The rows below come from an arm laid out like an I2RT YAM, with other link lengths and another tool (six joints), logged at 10 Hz.
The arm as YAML. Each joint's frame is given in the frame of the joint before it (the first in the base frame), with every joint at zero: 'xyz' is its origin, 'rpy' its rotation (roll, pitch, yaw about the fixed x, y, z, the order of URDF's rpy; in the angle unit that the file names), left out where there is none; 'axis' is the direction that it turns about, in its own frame. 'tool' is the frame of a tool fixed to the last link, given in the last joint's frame.
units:
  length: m
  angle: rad
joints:
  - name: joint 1
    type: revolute
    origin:
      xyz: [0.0, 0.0, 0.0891]
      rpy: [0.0, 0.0, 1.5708]
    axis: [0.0, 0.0, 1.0]
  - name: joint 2
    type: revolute
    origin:
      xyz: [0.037, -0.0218, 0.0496]
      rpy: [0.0, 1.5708, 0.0]
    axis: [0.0, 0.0, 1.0]
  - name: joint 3
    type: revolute
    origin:
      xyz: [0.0, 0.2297, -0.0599]
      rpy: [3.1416, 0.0, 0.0]
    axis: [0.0, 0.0, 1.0]
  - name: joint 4
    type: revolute
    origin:
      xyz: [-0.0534, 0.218, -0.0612]
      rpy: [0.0, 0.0, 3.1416]
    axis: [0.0, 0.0, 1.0]
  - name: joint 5
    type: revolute
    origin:
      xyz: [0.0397, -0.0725, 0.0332]
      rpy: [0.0, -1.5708, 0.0]
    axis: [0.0, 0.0, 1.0]
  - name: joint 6
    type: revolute
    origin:
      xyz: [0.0, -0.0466, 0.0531]
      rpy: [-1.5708, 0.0, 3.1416]
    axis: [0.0, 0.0, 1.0]
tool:
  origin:
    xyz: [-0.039, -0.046, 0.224]
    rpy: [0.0, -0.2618, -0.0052]
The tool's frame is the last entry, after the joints.
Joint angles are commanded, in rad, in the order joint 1, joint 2, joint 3, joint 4, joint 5, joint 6. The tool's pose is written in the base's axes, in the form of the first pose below.
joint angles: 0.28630, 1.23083, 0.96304, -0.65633, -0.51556, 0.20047
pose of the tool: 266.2 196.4 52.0 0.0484 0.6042 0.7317 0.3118
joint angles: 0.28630, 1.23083, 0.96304, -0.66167, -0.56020, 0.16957
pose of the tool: 260.3 204.7 55.1 0.0359 0.5862 0.7424 0.3223
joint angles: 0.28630, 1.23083, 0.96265, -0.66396, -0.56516, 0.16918
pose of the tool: 258.9 205.6 55.2 0.0332 0.5856 0.7430 0.3224
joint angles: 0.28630, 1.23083, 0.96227, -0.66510, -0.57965, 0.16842
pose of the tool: 256.5 208.5 56.3 0.0271 0.5831 0.7440 0.3252
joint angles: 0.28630, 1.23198, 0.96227, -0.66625, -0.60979, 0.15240
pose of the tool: 252.7 214.3 58.8 0.0180 0.5723 0.7493 0.3326
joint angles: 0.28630, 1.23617, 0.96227, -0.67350, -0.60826, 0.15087
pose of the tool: 250.6 213.2 56.5 0.0158 0.5738 0.7503 0.3280
